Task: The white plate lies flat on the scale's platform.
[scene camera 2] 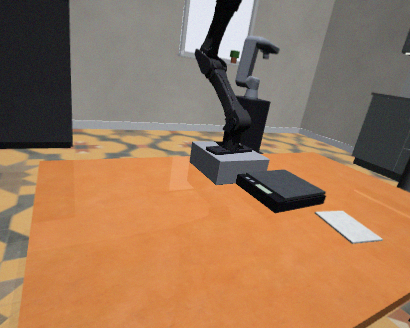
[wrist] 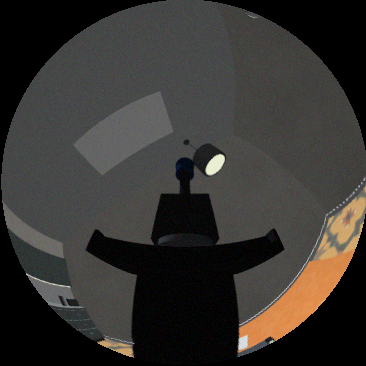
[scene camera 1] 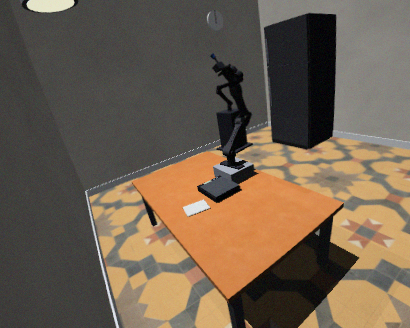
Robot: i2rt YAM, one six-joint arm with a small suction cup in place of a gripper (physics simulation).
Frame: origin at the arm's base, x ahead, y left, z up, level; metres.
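Seen in the pictures: end effector, tool point: [wrist: 184, 165] [scene camera 1: 211, 54]; arm's base, origin of the base link: [scene camera 2: 229, 150] [scene camera 1: 231, 165].
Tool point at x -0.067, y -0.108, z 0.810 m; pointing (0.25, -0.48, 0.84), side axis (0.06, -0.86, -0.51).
Pixels of each thing's top centre, then the offset from my tool point to it. Level surfaces: height alone.
- white plate, middle of its top: [scene camera 2: 347, 224] [scene camera 1: 196, 207] dx +0.529, dy +0.191, dz -0.895 m
- black scale, middle of its top: [scene camera 2: 281, 182] [scene camera 1: 217, 184] dx +0.292, dy +0.165, dz -0.856 m
- orange table, its level: dz -0.901 m
The white plate [scene camera 1: 196, 208] [scene camera 2: 349, 227] [wrist: 243, 342] lies flat on the table, beside the scale and apart from it. The black scale [scene camera 1: 219, 189] [scene camera 2: 282, 190] stands on the table next to the arm's base, with its flat dark platform bare. Its small display faces the base side in the second scene view; a sliver of the scale shows at the bottom edge of the wrist view. My suction cup [scene camera 1: 213, 56] [wrist: 185, 169] is blue, empty and raised high above the table, pointing up and away from the plate. It is outside the second scene view.
The orange table [scene camera 1: 270, 225] [scene camera 2: 140, 260] carries the arm's grey base block [scene camera 1: 234, 171] [scene camera 2: 230, 165]. Behind it stands a dark pedestal [scene camera 2: 257, 117] with a grey robot arm [scene camera 2: 245, 65]. A tall black cabinet [scene camera 1: 307, 80] stands at the back right of the first scene view. A lamp [wrist: 210, 159] hangs overhead.
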